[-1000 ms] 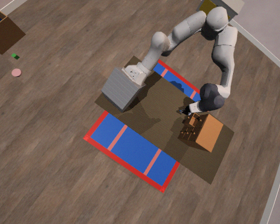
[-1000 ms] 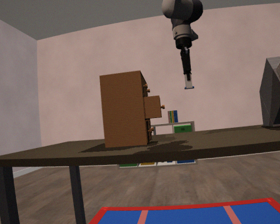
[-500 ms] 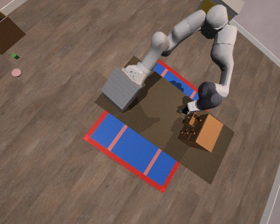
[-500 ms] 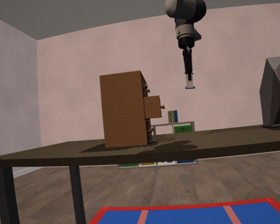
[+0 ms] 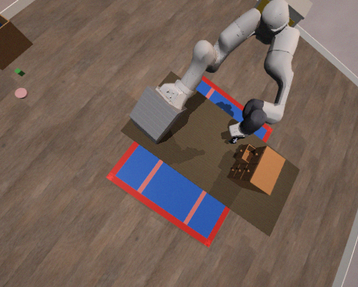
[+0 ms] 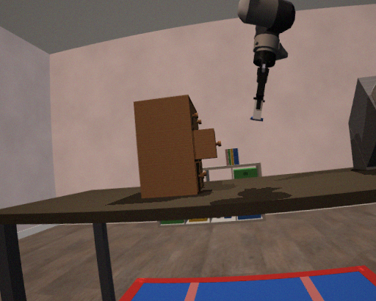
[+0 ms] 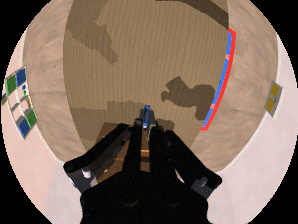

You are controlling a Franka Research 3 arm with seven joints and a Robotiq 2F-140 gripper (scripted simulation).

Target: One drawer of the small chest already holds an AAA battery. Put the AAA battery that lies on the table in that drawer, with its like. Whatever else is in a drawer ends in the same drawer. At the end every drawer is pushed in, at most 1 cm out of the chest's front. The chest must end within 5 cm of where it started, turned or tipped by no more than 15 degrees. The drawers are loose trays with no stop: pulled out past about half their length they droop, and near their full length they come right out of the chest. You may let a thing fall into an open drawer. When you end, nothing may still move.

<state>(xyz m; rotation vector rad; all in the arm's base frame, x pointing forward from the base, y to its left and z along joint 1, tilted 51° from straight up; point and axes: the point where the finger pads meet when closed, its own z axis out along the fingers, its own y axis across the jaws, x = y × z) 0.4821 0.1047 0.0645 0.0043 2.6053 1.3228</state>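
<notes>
Right now the blue AAA battery is 10 mm ahead of my hand and 30 mm below it. Round my hand: small orange object: 180 mm ahead, 100 mm to the left, 140 mm below; then small green thing: 290 mm ahead, 80 mm to the right, 130 mm below.
</notes>
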